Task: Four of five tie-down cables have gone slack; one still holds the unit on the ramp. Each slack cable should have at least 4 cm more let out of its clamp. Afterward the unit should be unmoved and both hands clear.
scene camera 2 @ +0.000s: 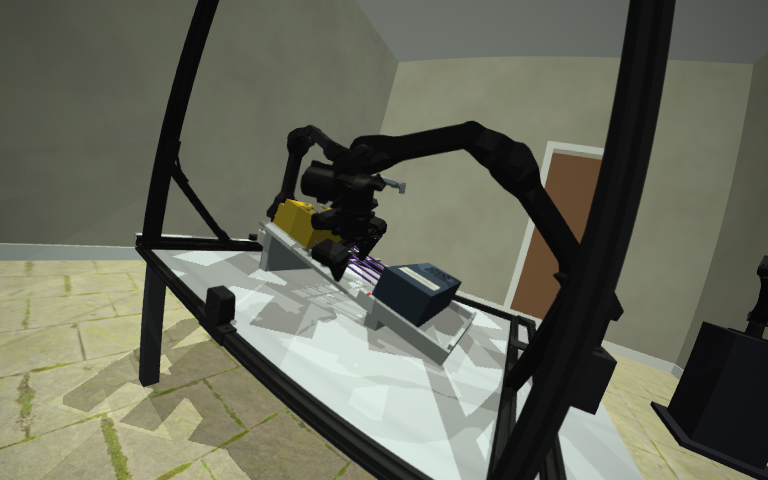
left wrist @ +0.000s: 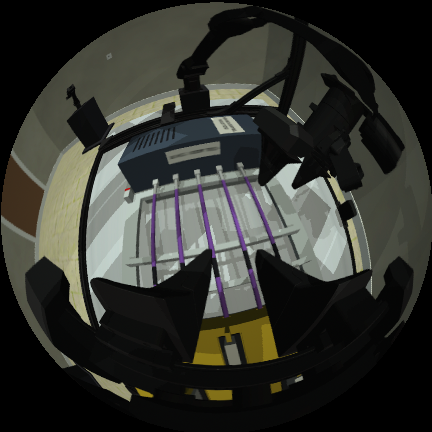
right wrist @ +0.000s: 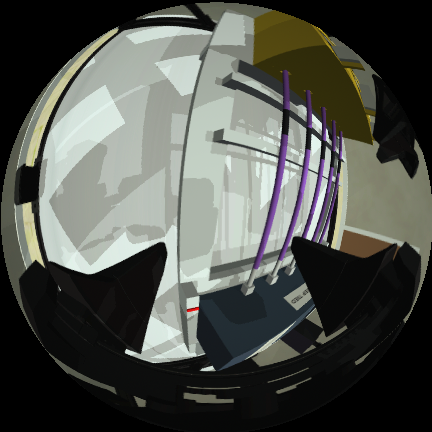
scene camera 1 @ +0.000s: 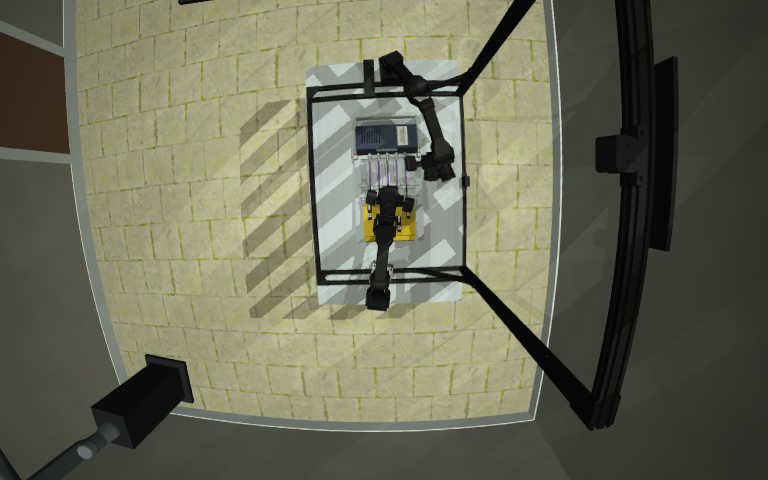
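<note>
The dark blue unit sits at the lower end of the grey ramp. Several purple cables, one the middle cable, run from it to the yellow clamp block. Which are slack I cannot tell. My left gripper is partly open above the block's edge, nothing gripped; two cables show between its fingers in the left wrist view. My right gripper is wide open and empty, beside the unit's cable side. The left fingertips are hidden in scene camera 2.
Grey crossbars span the ramp under the cables. A small block with a red mark stands at the ramp side by the unit. A black frame borders the table. The right arm arches over the unit in scene camera 2.
</note>
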